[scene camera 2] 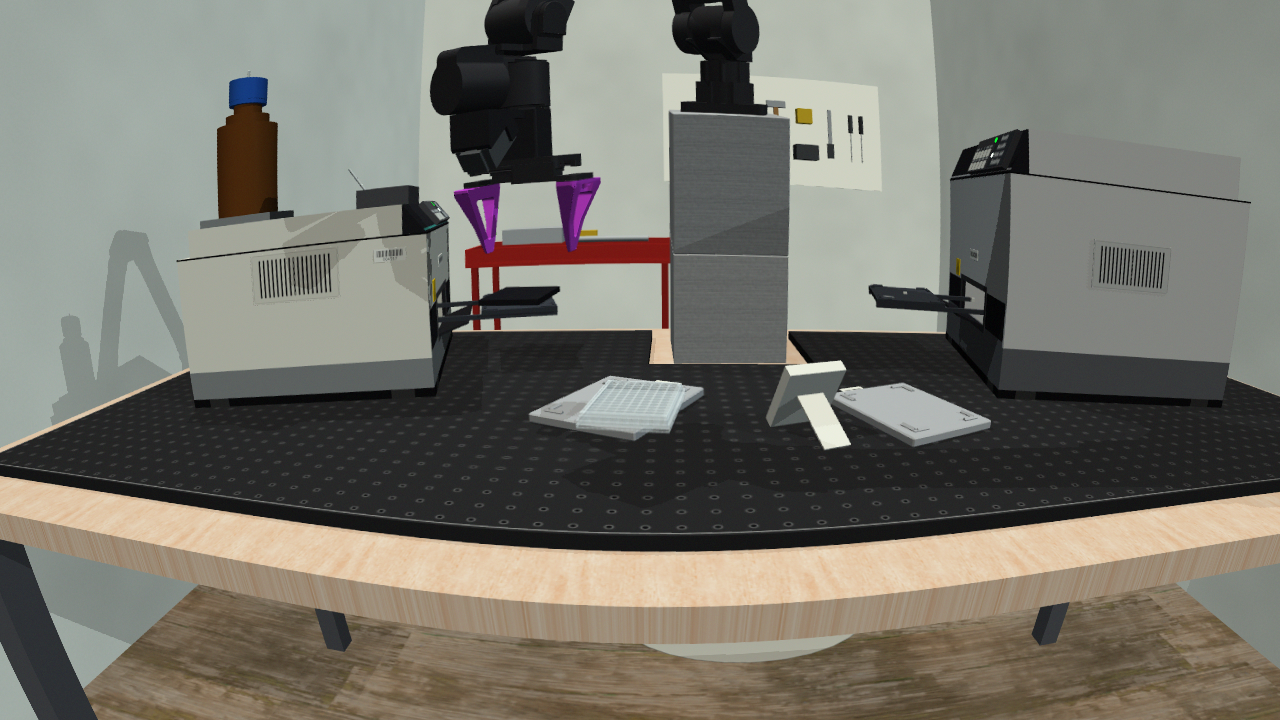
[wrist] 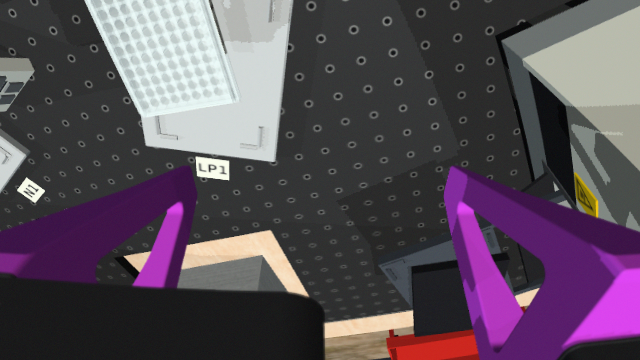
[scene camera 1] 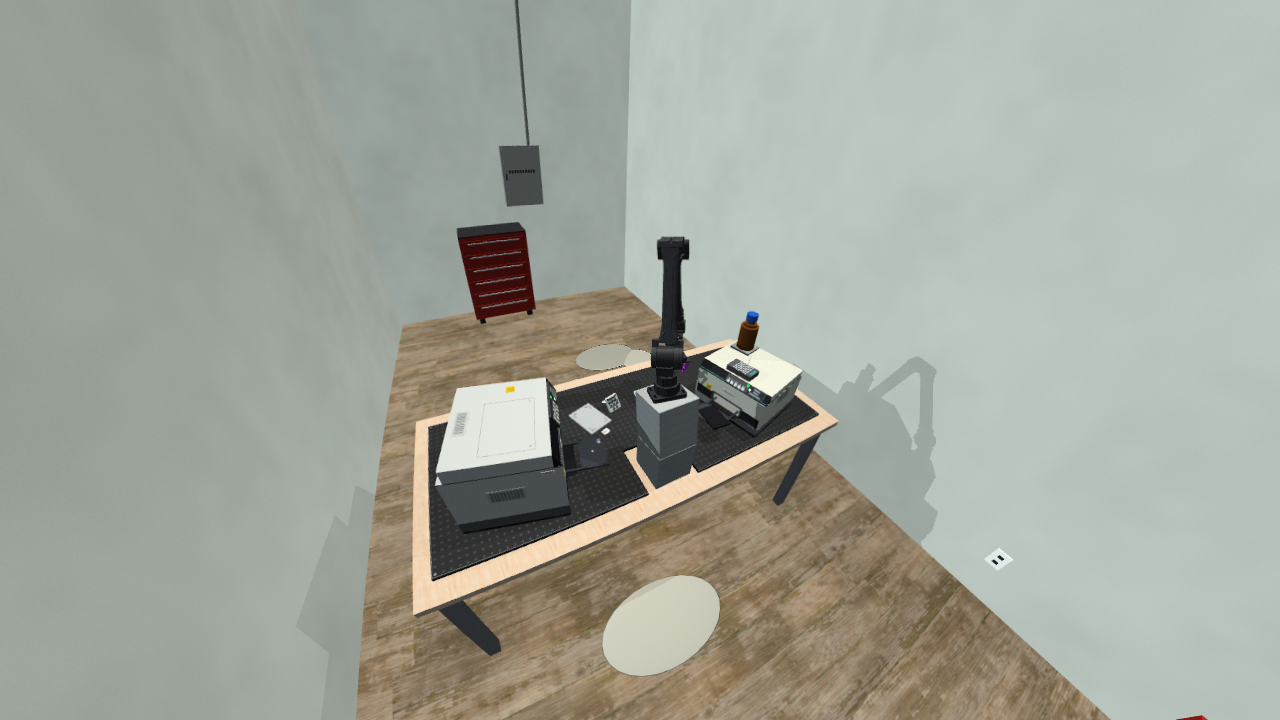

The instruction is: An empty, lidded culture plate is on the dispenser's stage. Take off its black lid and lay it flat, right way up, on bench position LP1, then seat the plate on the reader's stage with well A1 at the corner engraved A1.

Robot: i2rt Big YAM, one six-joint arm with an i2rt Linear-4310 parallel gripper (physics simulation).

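Where they show: gripper, fingertip midpoint: (scene camera 2: pixel 529 251) (wrist: pixel 320 180); arm's base, link origin: (scene camera 2: pixel 725 112) (scene camera 1: pixel 666 394).
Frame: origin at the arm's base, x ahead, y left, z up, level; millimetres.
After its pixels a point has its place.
My gripper (scene camera 2: pixel 529 249) @(x 331, y -164, z -184 mm) (wrist: pixel 320 180) @(x 331, y -164, z -184 mm) is open and empty. In scene view 2 it hangs higher than the dispenser's stage (scene camera 2: pixel 537 309) @(x 170, y -223, z -273 mm) (wrist: pixel 422 254) @(x 170, y -237, z -270 mm). A flat black lid-like piece (scene camera 2: pixel 521 293) @(x 103, y -275, z -262 mm) (wrist: pixel 442 300) @(x 105, y -263, z -262 mm) lies on that stage; what is under it is hidden. A clear plate with many wells (scene camera 2: pixel 631 404) @(x 379, y -45, z -323 mm) (wrist: pixel 165 55) @(x 336, y -51, z -326 mm) lies skewed across the pale LP1 nest (scene camera 2: pixel 556 414) @(x 379, y -121, z -339 mm) (wrist: pixel 215 129) @(x 263, y -67, z -339 mm), overlapping its corner guides. The reader's dark stage (scene camera 2: pixel 899 295) @(x 44, y 252, z -253 mm) (scene camera 1: pixel 586 453) @(x 19, y 287, z -254 mm) sticks out of the reader (scene camera 2: pixel 1109 286) @(x 209, y 520, z -199 mm) (scene camera 1: pixel 501 447) @(x -101, y 542, z -18 mm). Corner engravings are too small to read.
The dispenser (scene camera 2: pixel 313 313) @(x 390, y -430, z -240 mm) (scene camera 1: pixel 751 380) @(x 129, y -450, z -120 mm) carries a brown bottle (scene camera 2: pixel 247 165) @(x 404, y -529, z -50 mm) (scene camera 1: pixel 747 335) @(x 342, y -534, z -27 mm). The grey pedestal (scene camera 2: pixel 729 241) @(x 49, y 7, z -191 mm) (scene camera 1: pixel 666 429) @(x -101, y 31, z -62 mm) stands between the machines. A tilted stand (scene camera 2: pixel 801 394) @(x 353, y 114, z -312 mm) is beside the N1 nest (scene camera 2: pixel 913 413) @(x 313, y 238, z -339 mm) (scene camera 1: pixel 588 418) @(x 285, y 243, z -339 mm). A red cart (scene camera 2: pixel 572 255) stands behind the bench.
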